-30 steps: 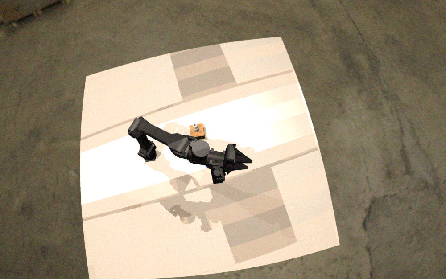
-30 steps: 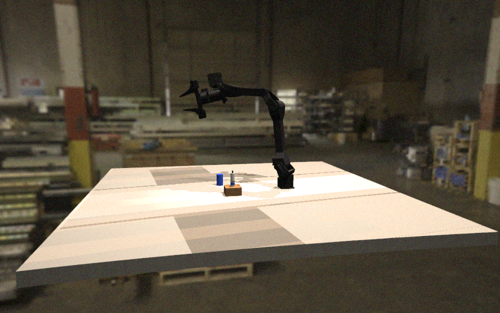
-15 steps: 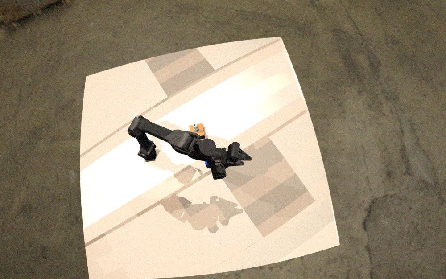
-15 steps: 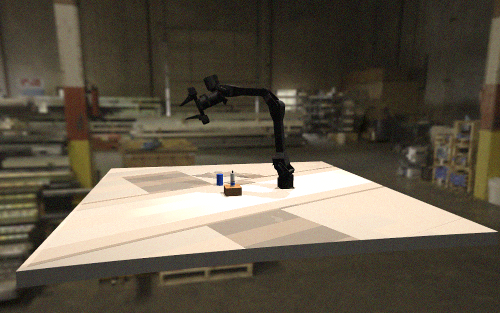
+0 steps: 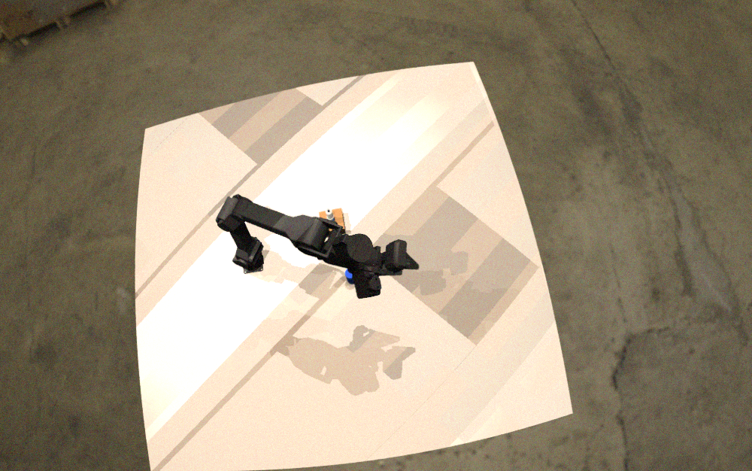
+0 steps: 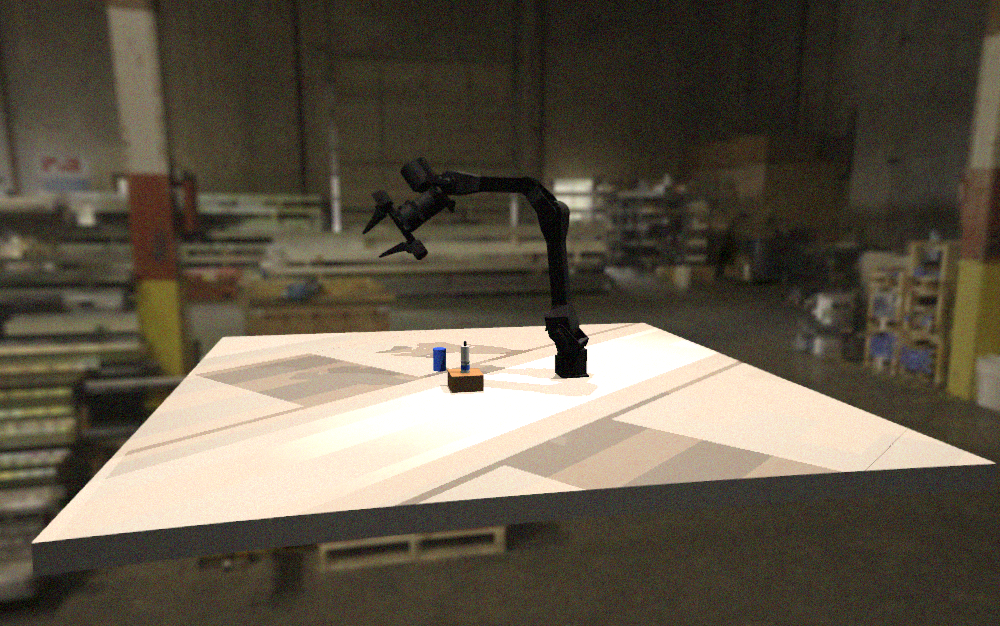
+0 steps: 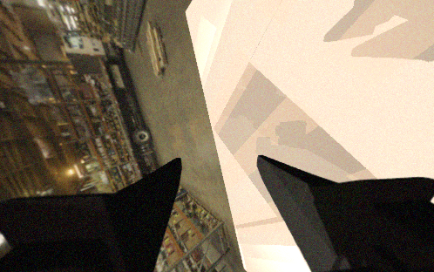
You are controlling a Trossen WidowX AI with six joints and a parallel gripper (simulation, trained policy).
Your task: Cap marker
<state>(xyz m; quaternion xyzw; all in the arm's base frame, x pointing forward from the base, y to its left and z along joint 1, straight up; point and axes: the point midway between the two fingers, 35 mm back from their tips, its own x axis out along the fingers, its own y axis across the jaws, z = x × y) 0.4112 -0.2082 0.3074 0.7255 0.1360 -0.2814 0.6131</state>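
Now: the blue cap 260 mm below my gripper tip, 150 mm behind it and 110 mm to the left of it. Round my gripper tip: holder block 290 mm to the left, 270 mm below, 180 mm behind.
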